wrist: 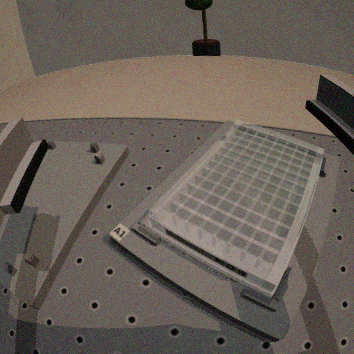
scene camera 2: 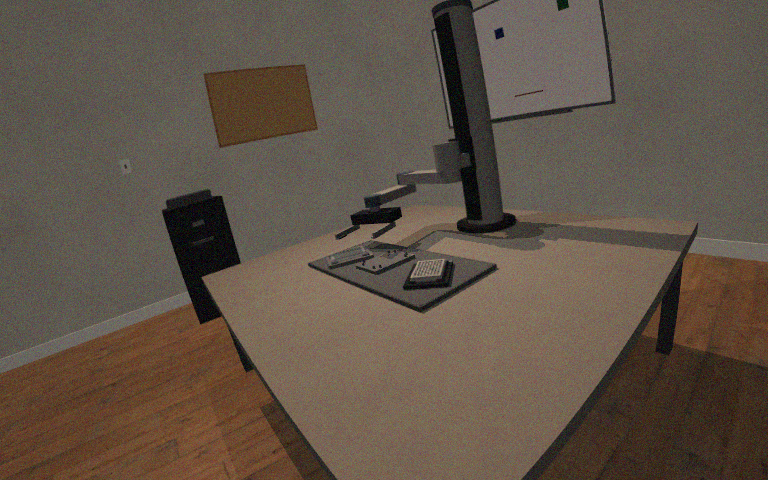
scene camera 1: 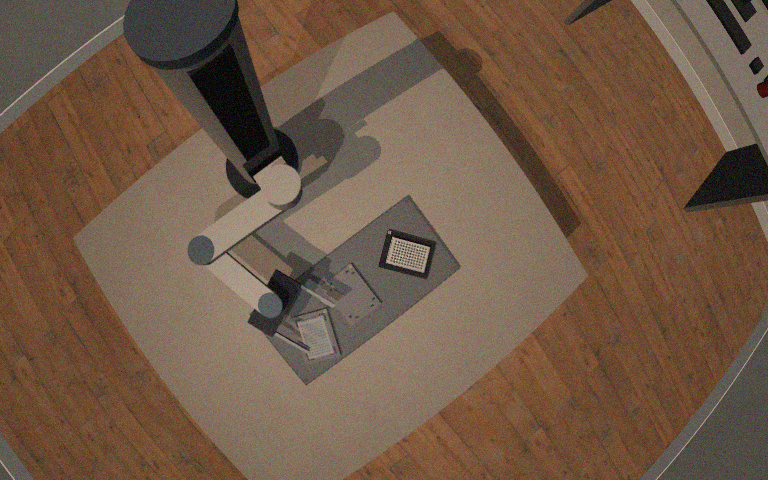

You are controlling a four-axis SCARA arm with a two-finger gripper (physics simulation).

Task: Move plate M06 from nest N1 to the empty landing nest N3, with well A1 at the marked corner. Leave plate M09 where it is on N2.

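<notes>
A clear well plate (scene camera 1: 317,337) (scene camera 2: 350,258) (wrist: 240,190) sits on a grey nest (wrist: 200,285) with an A1 tag at one corner. A flat grey nest (scene camera 1: 359,300) (scene camera 2: 385,263) (wrist: 75,175) with small corner pegs stands empty in the middle. A cream plate (scene camera 1: 408,254) (scene camera 2: 428,270) sits in a black nest (scene camera 1: 403,270) at the board's other end. I cannot read which plate is M06 or M09. My gripper (scene camera 1: 321,327) (scene camera 2: 356,235) (wrist: 179,99) is open and empty, above the clear plate's end of the board, with a gap below the fingers.
The nests stand on a dark perforated board (scene camera 1: 444,254) (scene camera 2: 470,268) on the beige table (scene camera 1: 498,316) (scene camera 2: 430,373). The arm's column (scene camera 2: 481,141) rises behind the board. A black cabinet (scene camera 2: 206,254) stands beyond the table, and a potted plant (wrist: 206,47) shows in the wrist view.
</notes>
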